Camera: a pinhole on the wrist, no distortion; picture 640 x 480 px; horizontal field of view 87.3 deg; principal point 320.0 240.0 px. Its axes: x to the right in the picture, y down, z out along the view. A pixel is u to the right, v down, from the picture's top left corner.
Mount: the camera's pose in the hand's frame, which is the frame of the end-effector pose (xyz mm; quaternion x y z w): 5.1 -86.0 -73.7 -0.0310 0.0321 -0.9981 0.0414
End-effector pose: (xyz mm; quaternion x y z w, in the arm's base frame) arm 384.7 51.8 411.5 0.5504 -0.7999 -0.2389 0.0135
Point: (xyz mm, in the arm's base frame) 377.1 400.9 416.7
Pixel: outside the picture
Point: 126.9 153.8 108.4
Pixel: 267 57
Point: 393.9 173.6 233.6
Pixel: 429 157
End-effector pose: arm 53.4 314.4 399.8 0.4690 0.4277 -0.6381 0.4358
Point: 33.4 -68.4 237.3
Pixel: 153 81
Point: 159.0 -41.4 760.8
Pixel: 578 15
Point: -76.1 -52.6 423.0
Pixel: 298 183
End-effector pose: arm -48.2 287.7 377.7 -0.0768 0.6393 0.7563 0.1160
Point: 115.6 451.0 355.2
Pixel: 554 208
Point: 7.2 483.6 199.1
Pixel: 349 395
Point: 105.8 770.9 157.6
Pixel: 389 367
